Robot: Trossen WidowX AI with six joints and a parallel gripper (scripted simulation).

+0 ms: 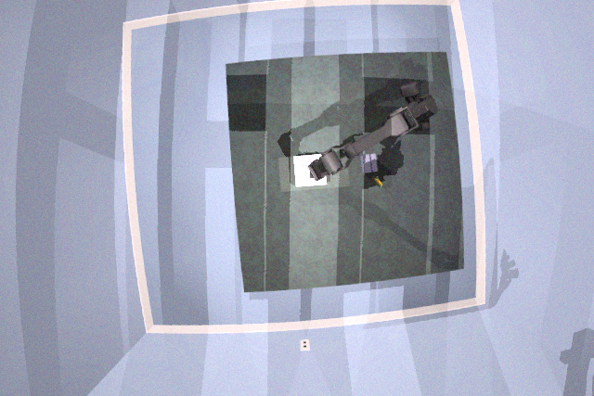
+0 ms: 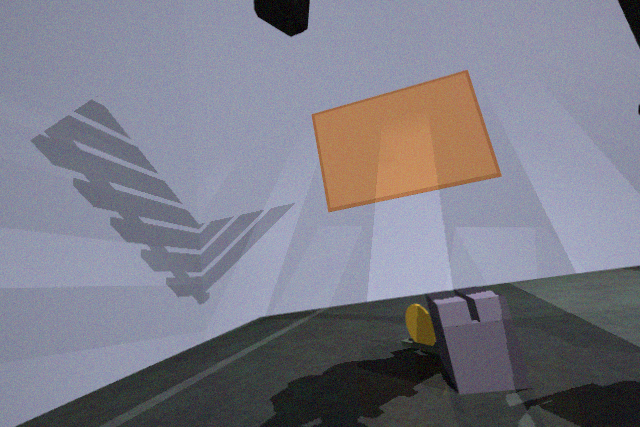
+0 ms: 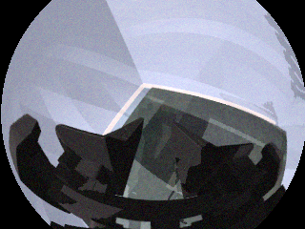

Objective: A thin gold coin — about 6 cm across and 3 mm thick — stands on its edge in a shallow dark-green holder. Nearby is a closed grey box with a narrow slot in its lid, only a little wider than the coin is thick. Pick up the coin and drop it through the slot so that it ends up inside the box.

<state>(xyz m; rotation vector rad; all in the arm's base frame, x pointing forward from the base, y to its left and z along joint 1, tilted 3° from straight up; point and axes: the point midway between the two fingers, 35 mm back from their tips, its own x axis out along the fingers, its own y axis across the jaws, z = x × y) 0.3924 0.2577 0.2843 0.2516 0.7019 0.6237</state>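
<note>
Now: the gold coin 6 cm behind my gripper tip, 34 cm to the right of it and 34 cm below it.
</note>
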